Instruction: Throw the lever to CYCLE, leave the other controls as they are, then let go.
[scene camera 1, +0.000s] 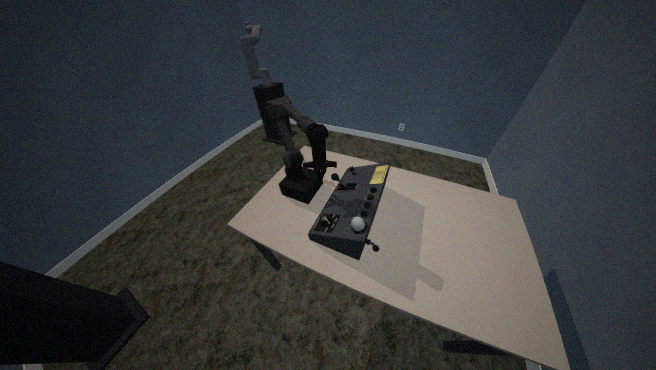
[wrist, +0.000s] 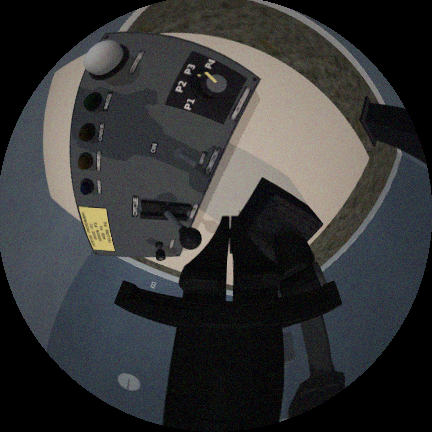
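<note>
The lever with a black ball knob (scene camera 1: 335, 177) (wrist: 190, 238) rises from a slot in the dark control panel (scene camera 1: 345, 202) (wrist: 125, 192). Its knob leans toward the robot's side, away from the CYCLE label (wrist: 135, 206) at the slot's far end. My gripper (scene camera 1: 321, 174) (wrist: 229, 223) is shut, with a thin gap and nothing between its fingers. In the wrist view it is to the right of the knob, apart from it. The scene view is too dark to show the fingertips clearly.
The panel also bears a rotary knob (wrist: 216, 83) pointing near P4, a toggle switch (wrist: 186, 157) near its lower label, a white dome (scene camera 1: 358, 224) (wrist: 104, 58), several round buttons, a small lever (wrist: 160, 253) and a yellow note (scene camera 1: 379, 175) (wrist: 97, 229). A side crank (scene camera 1: 375, 247) projects over the table (scene camera 1: 470, 240).
</note>
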